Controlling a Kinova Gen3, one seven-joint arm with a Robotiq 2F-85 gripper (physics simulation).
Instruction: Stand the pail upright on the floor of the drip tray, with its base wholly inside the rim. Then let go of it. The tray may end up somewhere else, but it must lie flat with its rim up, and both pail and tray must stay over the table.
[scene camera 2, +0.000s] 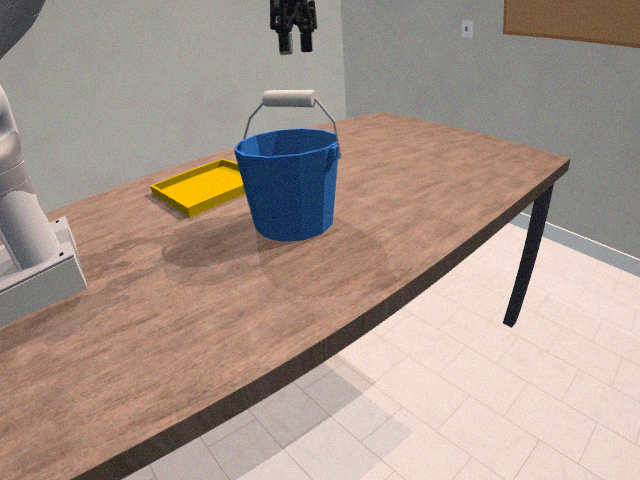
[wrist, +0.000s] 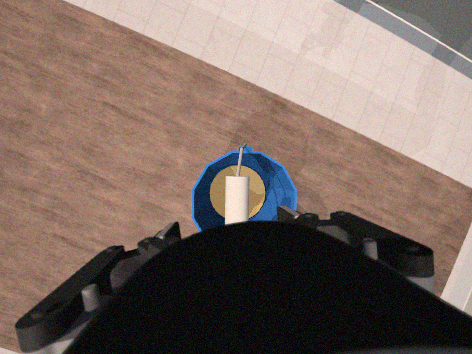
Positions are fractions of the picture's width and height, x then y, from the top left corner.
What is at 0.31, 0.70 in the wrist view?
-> My gripper.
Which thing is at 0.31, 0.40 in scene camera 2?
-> A yellow drip tray.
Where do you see a blue pail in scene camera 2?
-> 0.45, 0.37
